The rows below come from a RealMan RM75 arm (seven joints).
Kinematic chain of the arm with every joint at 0, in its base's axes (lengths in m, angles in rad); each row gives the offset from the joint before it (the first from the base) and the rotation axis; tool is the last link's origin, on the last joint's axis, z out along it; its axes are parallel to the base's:
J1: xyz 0 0 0.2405 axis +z
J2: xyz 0 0 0 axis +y
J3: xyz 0 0 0.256 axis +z
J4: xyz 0 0 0 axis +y
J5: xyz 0 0 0.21 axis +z
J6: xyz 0 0 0 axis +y
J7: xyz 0 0 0.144 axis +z
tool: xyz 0 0 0
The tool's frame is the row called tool.
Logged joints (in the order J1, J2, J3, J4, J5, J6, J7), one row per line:
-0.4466 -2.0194 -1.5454 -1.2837 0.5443 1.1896 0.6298
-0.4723 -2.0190 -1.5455 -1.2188 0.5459 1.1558 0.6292
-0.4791 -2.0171 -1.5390 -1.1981 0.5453 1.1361 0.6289
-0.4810 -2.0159 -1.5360 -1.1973 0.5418 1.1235 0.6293
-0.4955 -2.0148 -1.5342 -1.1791 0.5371 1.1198 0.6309
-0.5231 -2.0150 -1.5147 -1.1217 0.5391 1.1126 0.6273
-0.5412 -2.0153 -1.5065 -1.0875 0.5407 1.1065 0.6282
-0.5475 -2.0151 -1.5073 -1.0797 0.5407 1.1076 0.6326
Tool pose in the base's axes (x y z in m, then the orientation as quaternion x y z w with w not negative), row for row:
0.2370 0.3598 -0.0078 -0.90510 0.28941 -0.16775 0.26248
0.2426 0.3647 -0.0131 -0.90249 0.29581 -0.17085 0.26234
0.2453 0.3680 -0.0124 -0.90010 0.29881 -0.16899 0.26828
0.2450 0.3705 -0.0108 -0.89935 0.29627 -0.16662 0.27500
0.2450 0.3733 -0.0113 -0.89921 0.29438 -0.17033 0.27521
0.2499 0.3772 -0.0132 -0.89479 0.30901 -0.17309 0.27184
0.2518 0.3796 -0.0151 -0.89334 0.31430 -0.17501 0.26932
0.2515 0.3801 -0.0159 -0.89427 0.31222 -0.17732 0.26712
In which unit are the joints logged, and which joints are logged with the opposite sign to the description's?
The joints are logged in radians. Opposite sign: J1, J2, J7.
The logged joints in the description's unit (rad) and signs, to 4 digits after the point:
0.4466 2.0194 -1.5454 -1.2837 0.5443 1.1896 -0.6298
0.4723 2.0190 -1.5455 -1.2188 0.5459 1.1558 -0.6292
0.4791 2.0171 -1.5390 -1.1981 0.5453 1.1361 -0.6289
0.4810 2.0159 -1.5360 -1.1973 0.5418 1.1235 -0.6293
0.4955 2.0148 -1.5342 -1.1791 0.5371 1.1198 -0.6309
0.5231 2.0150 -1.5147 -1.1217 0.5391 1.1126 -0.6273
0.5412 2.0153 -1.5065 -1.0875 0.5407 1.1065 -0.6282
0.5475 2.0151 -1.5073 -1.0797 0.5407 1.1076 -0.6326

